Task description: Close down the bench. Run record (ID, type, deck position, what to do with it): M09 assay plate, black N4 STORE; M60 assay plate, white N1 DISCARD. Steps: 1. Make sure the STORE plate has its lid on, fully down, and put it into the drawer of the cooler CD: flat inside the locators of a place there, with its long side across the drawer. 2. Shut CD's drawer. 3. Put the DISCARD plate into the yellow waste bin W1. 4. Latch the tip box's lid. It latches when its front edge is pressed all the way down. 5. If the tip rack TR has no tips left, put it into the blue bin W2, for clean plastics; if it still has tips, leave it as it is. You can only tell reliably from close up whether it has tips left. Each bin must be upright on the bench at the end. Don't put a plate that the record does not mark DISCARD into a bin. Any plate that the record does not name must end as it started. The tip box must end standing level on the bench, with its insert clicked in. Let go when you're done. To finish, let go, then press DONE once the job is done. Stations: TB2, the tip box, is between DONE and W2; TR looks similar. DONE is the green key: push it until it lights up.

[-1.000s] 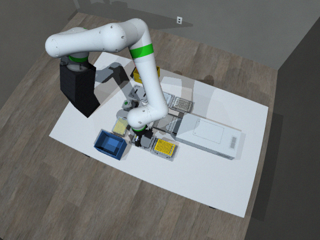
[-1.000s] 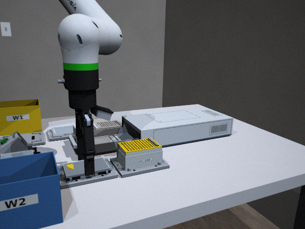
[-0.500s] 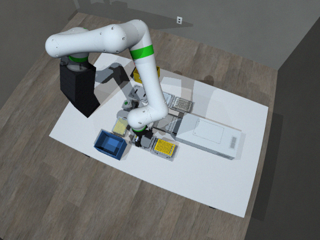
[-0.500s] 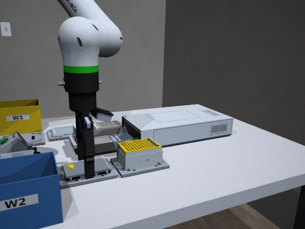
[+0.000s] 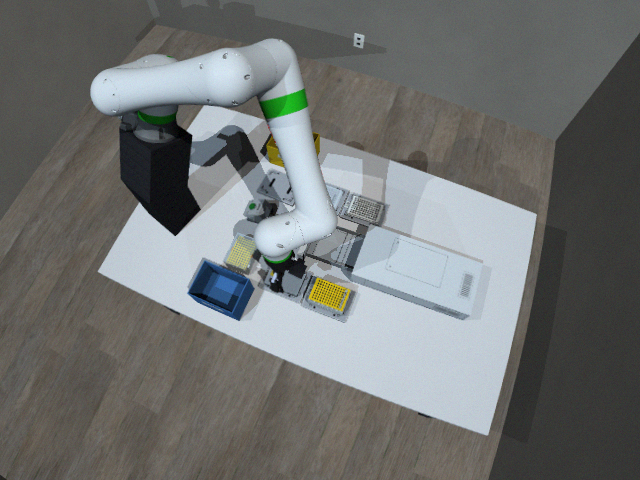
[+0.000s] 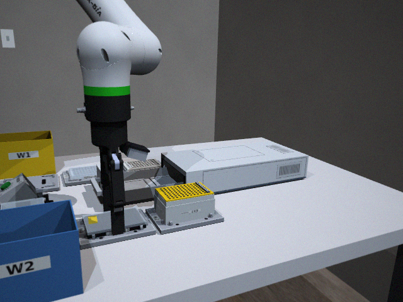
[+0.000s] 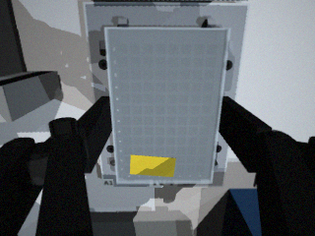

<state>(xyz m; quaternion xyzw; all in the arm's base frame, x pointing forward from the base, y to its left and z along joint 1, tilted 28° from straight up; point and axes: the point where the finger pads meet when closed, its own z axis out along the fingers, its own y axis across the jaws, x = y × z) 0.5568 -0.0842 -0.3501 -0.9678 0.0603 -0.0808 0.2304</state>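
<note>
Right now my hand is 20 mm above the black plate. Also, from my hand: yellow insert: 180 mm behind, 40 mm to the left, 10 mm above; blue bin W2: 190 mm behind, 120 mm to the right; yellow-topped tip rack TR: 160 mm ahead, 30 mm to the right, 10 mm above.
</note>
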